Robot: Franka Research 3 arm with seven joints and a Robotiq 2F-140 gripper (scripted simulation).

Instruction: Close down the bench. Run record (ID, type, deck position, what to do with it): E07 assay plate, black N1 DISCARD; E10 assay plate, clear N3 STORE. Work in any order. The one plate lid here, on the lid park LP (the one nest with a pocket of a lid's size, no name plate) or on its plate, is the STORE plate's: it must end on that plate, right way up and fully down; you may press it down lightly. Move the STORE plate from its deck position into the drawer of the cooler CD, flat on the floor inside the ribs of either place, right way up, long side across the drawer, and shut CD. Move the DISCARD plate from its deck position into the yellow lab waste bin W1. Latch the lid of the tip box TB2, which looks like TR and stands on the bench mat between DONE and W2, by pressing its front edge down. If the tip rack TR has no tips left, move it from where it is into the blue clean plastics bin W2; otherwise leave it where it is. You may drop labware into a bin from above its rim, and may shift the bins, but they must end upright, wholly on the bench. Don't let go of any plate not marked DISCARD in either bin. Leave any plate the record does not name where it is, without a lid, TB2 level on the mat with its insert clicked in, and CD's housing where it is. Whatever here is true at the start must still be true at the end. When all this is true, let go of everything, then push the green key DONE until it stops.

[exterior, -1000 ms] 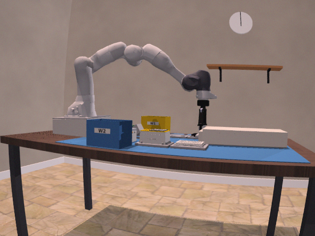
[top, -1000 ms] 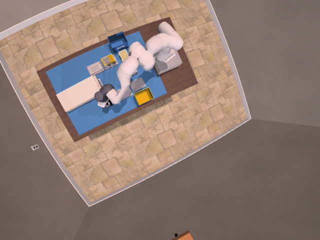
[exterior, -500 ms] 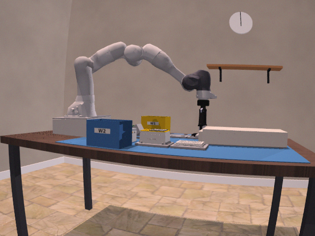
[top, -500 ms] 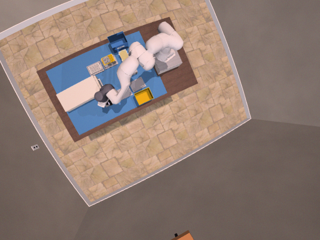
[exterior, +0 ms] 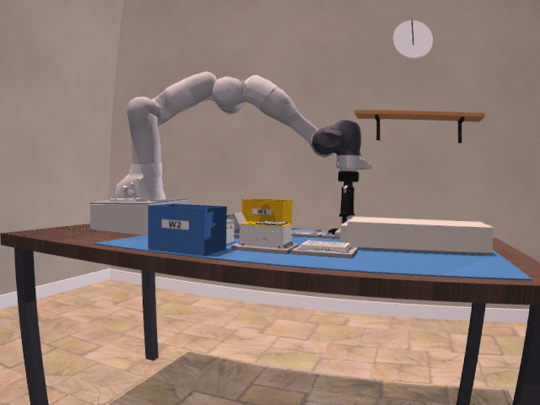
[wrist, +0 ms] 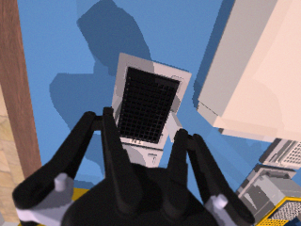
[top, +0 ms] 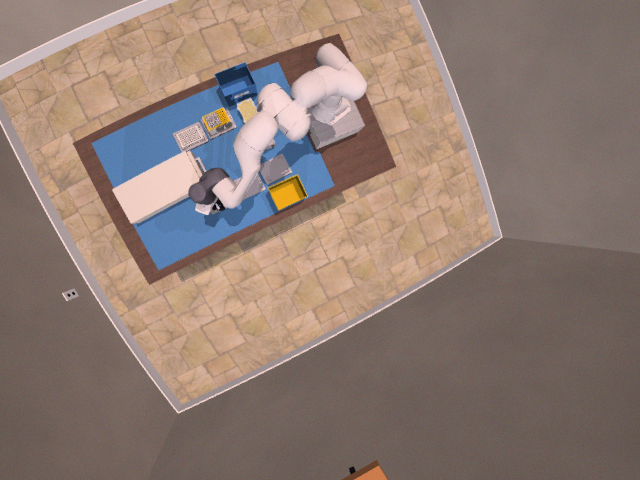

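Right now my hand is 3 cm above the nest N1. Round my hand: grey nest N3: 17 cm behind, 1 cm to the left, 3 cm below; white plate lid: 10 cm ahead, 20 cm to the right, 1 cm below; black plate: 2 cm below.
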